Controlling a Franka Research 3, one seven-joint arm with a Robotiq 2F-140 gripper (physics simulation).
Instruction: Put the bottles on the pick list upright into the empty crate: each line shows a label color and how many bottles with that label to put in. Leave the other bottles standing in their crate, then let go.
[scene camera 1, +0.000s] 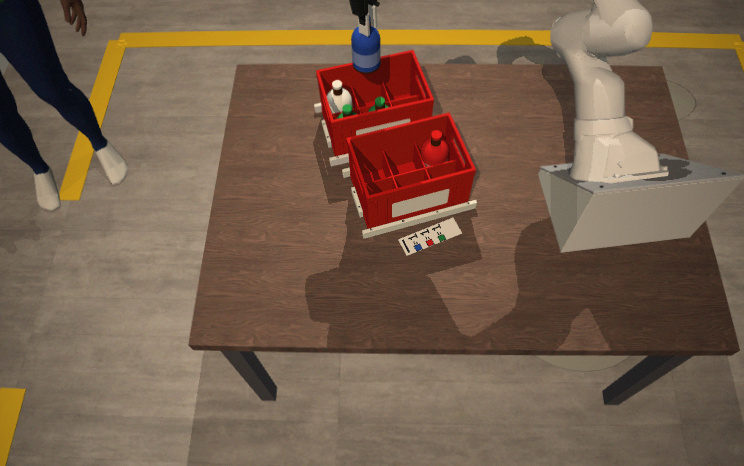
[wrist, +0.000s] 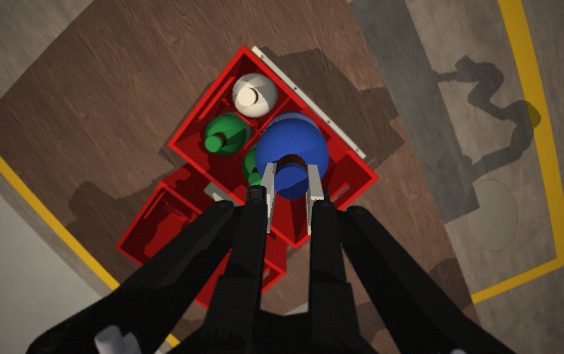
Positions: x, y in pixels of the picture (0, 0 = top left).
A blue bottle shows in scene camera 1 (366, 50) and in the wrist view (292, 139). A red bottle shows in scene camera 1 (434, 150); in the wrist view it is hidden by my gripper.
